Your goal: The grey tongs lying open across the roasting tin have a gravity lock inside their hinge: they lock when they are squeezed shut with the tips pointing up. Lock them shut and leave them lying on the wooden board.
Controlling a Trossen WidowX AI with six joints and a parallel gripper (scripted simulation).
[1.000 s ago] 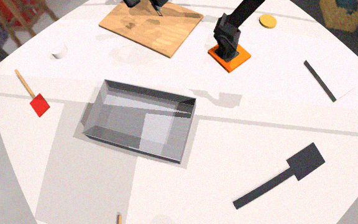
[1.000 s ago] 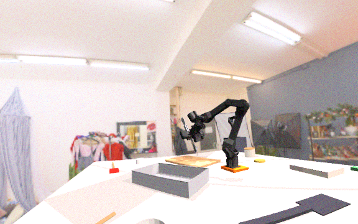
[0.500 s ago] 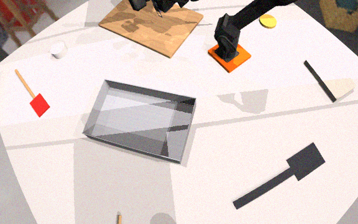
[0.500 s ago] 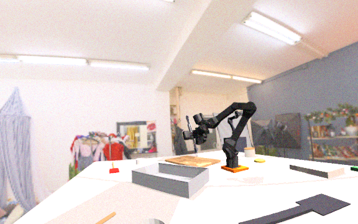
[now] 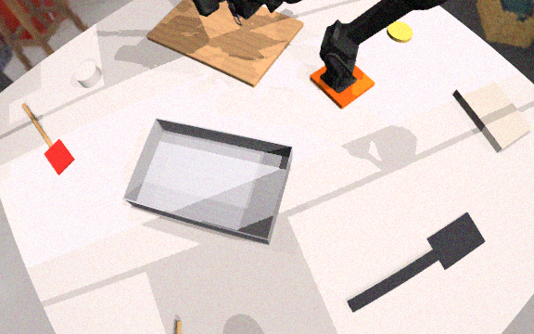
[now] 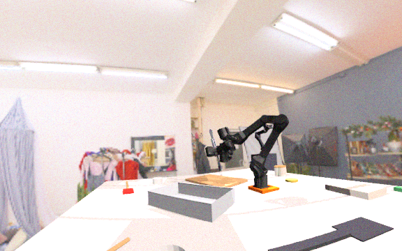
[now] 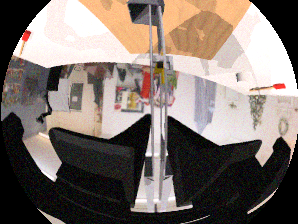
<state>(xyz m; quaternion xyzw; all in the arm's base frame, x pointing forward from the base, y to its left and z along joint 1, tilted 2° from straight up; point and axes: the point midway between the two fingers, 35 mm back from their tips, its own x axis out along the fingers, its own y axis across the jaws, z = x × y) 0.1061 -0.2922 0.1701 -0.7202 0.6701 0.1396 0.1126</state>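
Now: gripper tip 17 cm above the wooden board. The rest, counted from my gripper tip: grey roasting tin 27 cm ahead, 33 cm to the left, 15 cm below; then white cylinder 36 cm ahead, 14 cm to the right, 16 cm below; then yellow disc 36 cm behind, 32 cm to the left, 17 cm below.
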